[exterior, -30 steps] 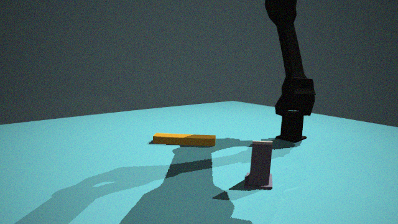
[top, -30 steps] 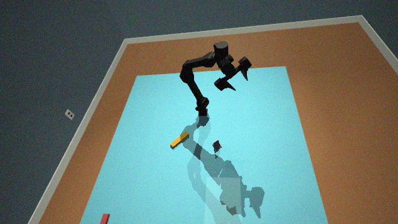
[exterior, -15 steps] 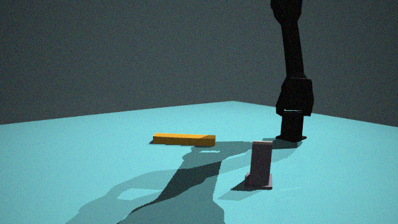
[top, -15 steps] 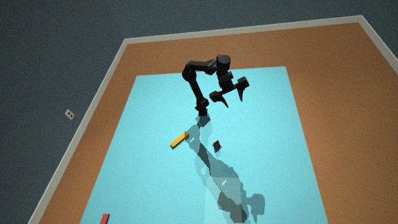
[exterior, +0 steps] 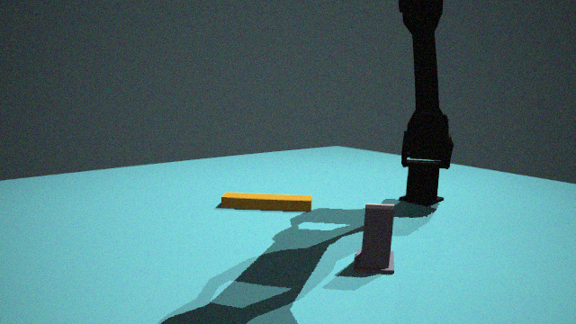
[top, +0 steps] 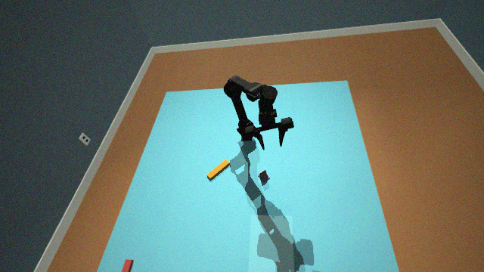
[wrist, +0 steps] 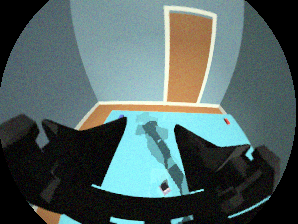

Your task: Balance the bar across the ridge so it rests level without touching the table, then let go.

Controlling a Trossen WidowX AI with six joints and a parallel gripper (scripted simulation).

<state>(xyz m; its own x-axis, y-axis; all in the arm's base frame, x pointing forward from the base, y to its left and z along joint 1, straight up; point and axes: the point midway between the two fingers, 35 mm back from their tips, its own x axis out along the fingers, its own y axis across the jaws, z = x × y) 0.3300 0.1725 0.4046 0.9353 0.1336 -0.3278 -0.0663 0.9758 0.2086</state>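
My gripper tip is 39 cm above the orange bar, 32 cm to the left of it and 13 cm past it. Round my gripper tip: red block (68 cm to the right, 39 cm below, 38 cm ahead).
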